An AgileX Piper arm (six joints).
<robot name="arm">
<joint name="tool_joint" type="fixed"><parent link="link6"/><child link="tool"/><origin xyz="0 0 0" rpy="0 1.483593 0"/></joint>
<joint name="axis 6" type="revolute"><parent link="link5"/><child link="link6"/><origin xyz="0.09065 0 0.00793"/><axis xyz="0.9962 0 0.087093"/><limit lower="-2.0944" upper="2.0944"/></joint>
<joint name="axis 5" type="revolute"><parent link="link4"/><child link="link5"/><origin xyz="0 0 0"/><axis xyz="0 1 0"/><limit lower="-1.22" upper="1.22"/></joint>
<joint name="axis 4" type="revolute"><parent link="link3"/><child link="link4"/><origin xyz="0.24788 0 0.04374"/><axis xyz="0.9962 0 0.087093"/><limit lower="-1.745" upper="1.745"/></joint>
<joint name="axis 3" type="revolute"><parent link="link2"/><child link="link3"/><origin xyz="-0.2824 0 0.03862"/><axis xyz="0 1 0"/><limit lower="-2.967" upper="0"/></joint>
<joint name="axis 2" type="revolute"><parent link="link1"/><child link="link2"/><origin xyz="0 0 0"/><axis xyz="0 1 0"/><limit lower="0" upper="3.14"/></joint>
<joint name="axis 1" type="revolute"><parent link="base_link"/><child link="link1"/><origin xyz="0 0 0.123"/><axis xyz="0 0 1"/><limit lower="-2.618" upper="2.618"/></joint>
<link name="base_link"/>
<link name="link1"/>
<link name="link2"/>
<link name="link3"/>
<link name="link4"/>
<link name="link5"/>
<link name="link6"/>
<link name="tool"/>
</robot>
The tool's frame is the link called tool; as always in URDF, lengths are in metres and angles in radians.
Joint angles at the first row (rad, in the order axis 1, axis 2, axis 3, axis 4, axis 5, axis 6):
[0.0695, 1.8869, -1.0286, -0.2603, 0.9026, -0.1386]
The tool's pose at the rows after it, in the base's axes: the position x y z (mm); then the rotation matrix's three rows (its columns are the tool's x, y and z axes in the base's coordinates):
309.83, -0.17, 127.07; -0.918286, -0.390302, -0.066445; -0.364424, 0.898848, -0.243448; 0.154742, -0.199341, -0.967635
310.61, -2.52, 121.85; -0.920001, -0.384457, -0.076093; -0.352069, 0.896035, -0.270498; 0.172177, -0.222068, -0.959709
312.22, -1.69, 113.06; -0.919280, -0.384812, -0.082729; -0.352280, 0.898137, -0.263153; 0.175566, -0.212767, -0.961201
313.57, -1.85, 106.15; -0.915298, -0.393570, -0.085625; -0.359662, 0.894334, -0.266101; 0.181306, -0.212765, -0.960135
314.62, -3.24, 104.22; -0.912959, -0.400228, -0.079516; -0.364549, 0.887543, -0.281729; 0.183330, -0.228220, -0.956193
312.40, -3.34, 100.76; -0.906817, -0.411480, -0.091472; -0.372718, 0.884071, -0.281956; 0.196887, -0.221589, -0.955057
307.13, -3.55, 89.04; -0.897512, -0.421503, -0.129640; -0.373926, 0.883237, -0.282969; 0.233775, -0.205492, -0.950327
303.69, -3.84, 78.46; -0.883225, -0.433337, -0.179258; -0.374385, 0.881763, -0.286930; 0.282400, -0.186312, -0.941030
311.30, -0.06, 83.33; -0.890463, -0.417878, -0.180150; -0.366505, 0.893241, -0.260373; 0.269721, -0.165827, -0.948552
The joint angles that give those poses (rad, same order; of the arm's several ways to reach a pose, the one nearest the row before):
[0.0695, 1.8908, -1.0077, -0.3129, 0.8851, -0.1117]
[0.0695, 1.9095, -1.0076, -0.3489, 0.8851, -0.0762]
[0.0695, 1.9366, -1.0077, -0.3446, 0.8635, -0.0731]
[0.0695, 1.9584, -1.0077, -0.3537, 0.8468, -0.0708]
[0.0695, 1.9656, -1.0077, -0.3791, 0.8399, -0.0578]
[0.0695, 1.9718, -0.9990, -0.3791, 0.8374, -0.0665]
[0.0695, 1.9998, -0.9803, -0.3791, 0.8308, -0.0665]
[0.0695, 2.0340, -0.9776, -0.3746, 0.8455, -0.0754]
[0.0720, 2.0370, -1.0175, -0.3282, 0.8718, -0.1007]

